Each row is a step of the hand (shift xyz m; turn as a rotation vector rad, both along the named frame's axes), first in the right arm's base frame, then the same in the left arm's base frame.
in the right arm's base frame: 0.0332 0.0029 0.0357 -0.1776 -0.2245 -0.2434
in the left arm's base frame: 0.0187 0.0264 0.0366 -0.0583 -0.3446 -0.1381
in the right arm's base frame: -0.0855 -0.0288 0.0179 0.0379 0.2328 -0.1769
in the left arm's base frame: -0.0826 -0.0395 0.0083 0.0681 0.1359 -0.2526
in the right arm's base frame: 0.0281 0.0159 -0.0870 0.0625 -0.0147 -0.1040
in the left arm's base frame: 0.0537 -0.0161 -0.0740 0.0951 -0.0409 -0.0650
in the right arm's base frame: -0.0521 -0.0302 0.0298 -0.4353 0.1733 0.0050
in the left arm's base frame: -0.0552 -0.0270 0.0271 -0.4285 0.0389 -0.1855
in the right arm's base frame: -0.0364 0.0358 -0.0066 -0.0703 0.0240 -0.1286
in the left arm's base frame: -0.0359 0.0187 -0.0318 -0.0252 -0.0524 -0.1366
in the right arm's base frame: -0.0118 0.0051 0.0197 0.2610 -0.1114 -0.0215
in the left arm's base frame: -0.0182 0.0098 0.0112 0.2640 -0.0377 0.0993
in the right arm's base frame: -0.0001 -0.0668 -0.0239 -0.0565 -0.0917 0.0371
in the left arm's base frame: 0.0156 -0.0681 0.0124 -0.0547 -0.0783 0.0621
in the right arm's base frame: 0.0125 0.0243 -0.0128 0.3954 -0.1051 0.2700
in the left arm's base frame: 0.0132 0.0188 -0.0195 0.2909 0.1272 0.3735
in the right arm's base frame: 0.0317 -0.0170 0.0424 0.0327 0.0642 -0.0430
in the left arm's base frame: 0.0173 0.0116 0.0515 0.0376 0.0457 -0.0594
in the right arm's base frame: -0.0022 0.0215 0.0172 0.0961 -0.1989 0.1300
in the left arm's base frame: -0.0103 0.0254 0.0034 0.0690 -0.0917 0.2292
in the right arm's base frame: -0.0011 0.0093 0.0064 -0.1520 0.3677 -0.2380
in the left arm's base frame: -0.0043 0.0105 0.0006 -0.1044 0.1773 -0.4155
